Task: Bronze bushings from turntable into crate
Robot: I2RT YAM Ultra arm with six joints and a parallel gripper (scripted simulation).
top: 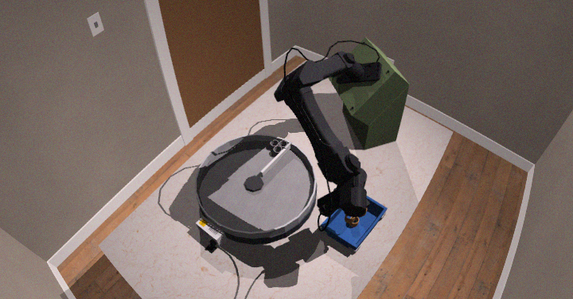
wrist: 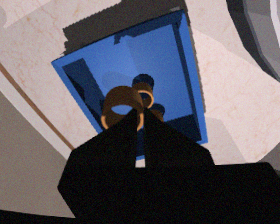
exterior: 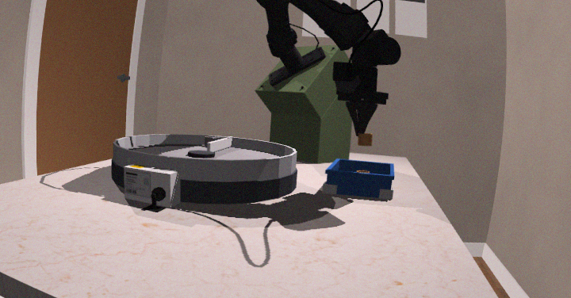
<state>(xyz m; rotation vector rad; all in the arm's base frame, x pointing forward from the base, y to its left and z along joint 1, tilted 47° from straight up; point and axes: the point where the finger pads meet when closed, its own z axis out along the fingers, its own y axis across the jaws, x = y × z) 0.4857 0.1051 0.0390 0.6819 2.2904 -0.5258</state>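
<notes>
Right now my hand is 11 cm above the blue crate, 4 cm past it and 3 cm to the right of it. Round my hand: grey turntable (34 cm to the right, 8 cm below, 7 cm behind).
</notes>
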